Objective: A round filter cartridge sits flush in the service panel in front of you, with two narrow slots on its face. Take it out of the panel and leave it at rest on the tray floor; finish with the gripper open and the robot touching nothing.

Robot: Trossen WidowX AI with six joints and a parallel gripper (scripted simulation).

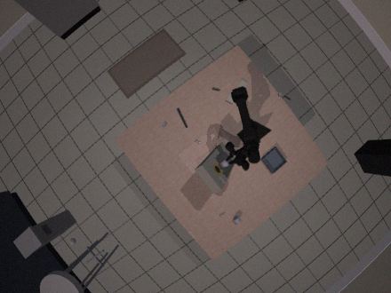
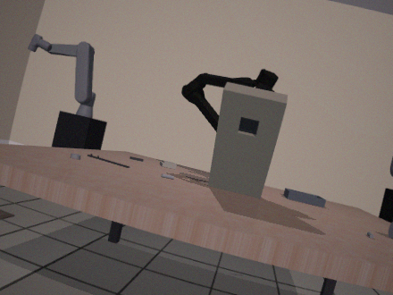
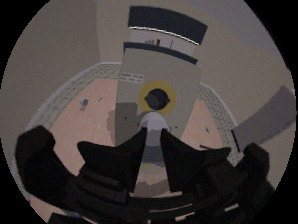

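The round filter cartridge lies 10 mm below my gripper tip and 10 mm ahead of it. The rest, counted from my gripper tip: grey service panel 80 mm below, 40 mm ahead; blue-grey tray 350 mm behind, 260 mm to the left, 230 mm below.
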